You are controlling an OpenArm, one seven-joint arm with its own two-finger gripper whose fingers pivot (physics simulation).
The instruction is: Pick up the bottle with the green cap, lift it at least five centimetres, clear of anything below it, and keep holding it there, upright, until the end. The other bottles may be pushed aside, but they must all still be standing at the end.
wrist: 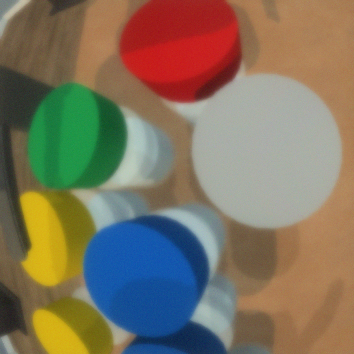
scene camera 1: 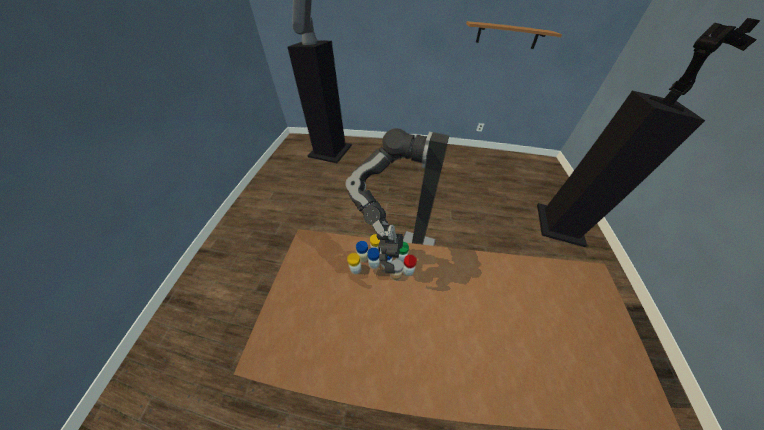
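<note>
The green-capped bottle [scene camera 1: 403, 248] [wrist: 75, 137] stands upright at the back right of the cluster, beside my gripper. My gripper [scene camera 1: 390, 259] is open above the cluster, with part of a dark finger showing at the left edge of the wrist view. The red-capped bottle [scene camera 1: 410, 261] [wrist: 185, 45] and the grey-capped bottle [scene camera 1: 396, 267] [wrist: 267, 150] stand in front of the green one. A blue-capped bottle [wrist: 145, 275] and a yellow-capped bottle [wrist: 50, 240] are close to it. My gripper partly hides the middle of the cluster in the scene view.
Two more blue-capped bottles, one at the left [scene camera 1: 361, 247] and one nearer the middle [scene camera 1: 373, 254], stand upright. A yellow-capped bottle [scene camera 1: 353, 260] stands at the far left and another [scene camera 1: 375, 239] at the back. The brown mat [scene camera 1: 454, 341] lies under them. The arm's post [scene camera 1: 430, 186] rises behind.
</note>
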